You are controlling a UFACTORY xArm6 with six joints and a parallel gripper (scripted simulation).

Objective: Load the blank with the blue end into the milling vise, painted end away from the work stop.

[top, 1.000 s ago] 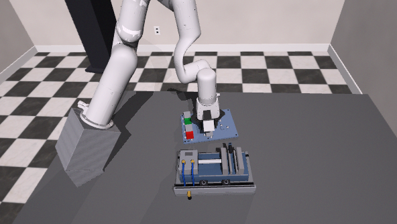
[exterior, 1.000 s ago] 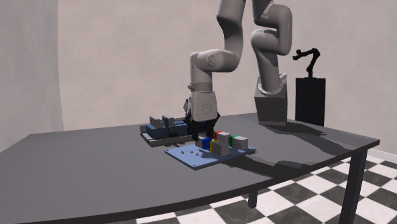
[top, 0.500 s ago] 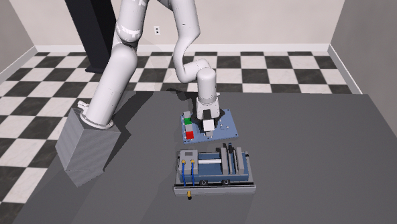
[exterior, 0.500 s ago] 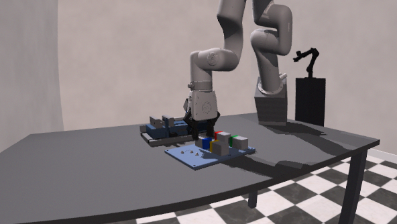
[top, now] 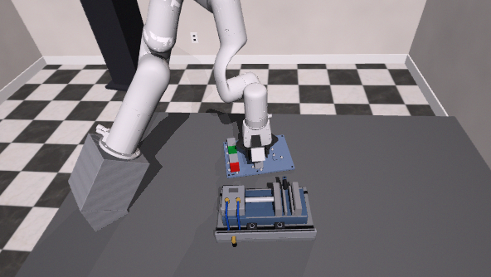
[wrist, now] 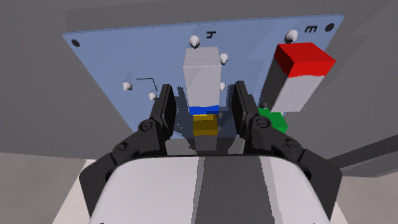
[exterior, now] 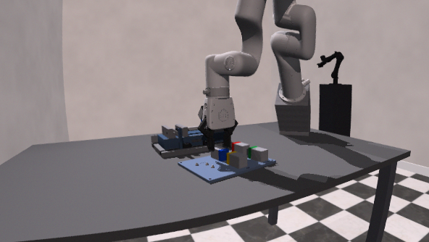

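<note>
Right now my hand is 4 cm above the blue-ended blank. From my hand the other things lie so: yellow-ended blank: 4 cm behind, 8 cm to the left, 4 cm below; red-ended blank: 8 cm behind, 4 cm to the right, 4 cm below; green-ended blank: 12 cm behind, 5 cm to the left, 4 cm below.
</note>
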